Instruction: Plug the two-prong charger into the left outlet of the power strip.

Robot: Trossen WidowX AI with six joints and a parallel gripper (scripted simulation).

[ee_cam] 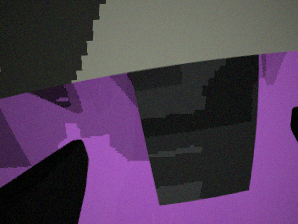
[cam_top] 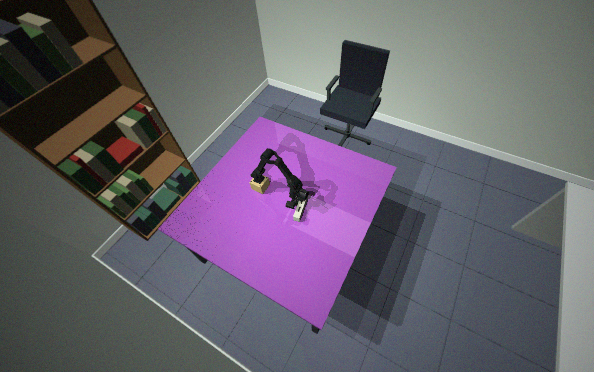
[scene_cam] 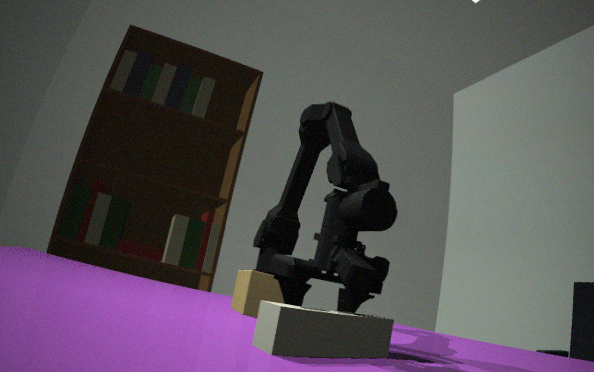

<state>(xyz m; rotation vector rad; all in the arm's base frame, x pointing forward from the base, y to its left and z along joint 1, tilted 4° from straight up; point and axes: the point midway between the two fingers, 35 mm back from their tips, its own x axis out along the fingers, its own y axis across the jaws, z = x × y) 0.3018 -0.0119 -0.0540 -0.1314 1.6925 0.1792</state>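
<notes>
Now: the two-prong charger 30 mm ahead of my gripper tip, 10 mm to the left of it and 10 mm above it.
</notes>
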